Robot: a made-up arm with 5 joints. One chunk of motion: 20 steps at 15 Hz.
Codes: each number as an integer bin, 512 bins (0 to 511) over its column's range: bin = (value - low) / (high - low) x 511, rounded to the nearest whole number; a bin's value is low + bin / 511 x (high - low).
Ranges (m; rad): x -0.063..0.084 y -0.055..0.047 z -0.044..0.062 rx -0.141..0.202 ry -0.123..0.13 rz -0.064..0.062
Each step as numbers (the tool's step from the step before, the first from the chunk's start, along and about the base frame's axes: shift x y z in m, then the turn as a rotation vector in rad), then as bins.
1 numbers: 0.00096 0.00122 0.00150 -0.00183 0.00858 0.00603
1 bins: 222 282 219 207 266 284
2 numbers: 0.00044 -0.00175 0.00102 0.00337 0.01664 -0.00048
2 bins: 221 267 217 215 282 258
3 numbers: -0.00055 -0.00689 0.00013 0.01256 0.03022 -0.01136
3 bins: 217 241 213 229 309 213
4 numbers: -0.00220 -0.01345 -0.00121 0.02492 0.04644 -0.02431
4 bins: 211 208 206 247 342 161
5 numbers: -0.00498 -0.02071 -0.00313 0.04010 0.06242 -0.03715
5 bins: 202 172 197 270 375 109
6 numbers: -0.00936 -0.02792 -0.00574 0.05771 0.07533 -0.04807
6 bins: 186 136 184 296 401 65
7 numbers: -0.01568 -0.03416 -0.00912 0.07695 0.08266 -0.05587
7 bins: 164 104 168 325 415 33
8 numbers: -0.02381 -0.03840 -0.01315 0.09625 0.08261 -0.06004
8 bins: 136 83 149 353 415 16
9 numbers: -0.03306 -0.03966 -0.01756 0.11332 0.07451 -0.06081
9 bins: 104 77 127 379 399 13
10 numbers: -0.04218 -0.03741 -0.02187 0.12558 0.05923 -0.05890
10 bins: 72 88 107 397 368 21
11 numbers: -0.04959 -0.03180 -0.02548 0.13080 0.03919 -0.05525
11 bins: 47 116 89 405 328 35
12 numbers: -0.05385 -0.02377 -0.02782 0.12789 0.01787 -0.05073
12 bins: 32 156 78 401 285 54
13 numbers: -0.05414 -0.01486 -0.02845 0.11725 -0.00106 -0.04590
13 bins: 31 201 75 385 246 73
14 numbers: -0.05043 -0.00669 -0.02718 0.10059 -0.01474 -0.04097
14 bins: 44 242 81 360 219 93
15 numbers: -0.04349 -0.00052 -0.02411 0.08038 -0.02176 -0.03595
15 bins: 68 273 96 330 204 114
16 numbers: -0.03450 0.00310 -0.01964 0.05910 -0.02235 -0.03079
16 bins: 99 291 117 298 203 135
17 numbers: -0.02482 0.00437 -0.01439 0.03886 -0.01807 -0.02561
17 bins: 133 297 143 268 212 156
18 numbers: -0.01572 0.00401 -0.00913 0.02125 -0.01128 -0.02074
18 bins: 164 296 168 242 226 175
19 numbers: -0.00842 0.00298 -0.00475 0.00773 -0.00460 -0.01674
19 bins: 190 290 189 222 239 192
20 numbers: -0.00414 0.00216 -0.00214 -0.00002 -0.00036 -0.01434
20 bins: 205 286 202 210 248 201
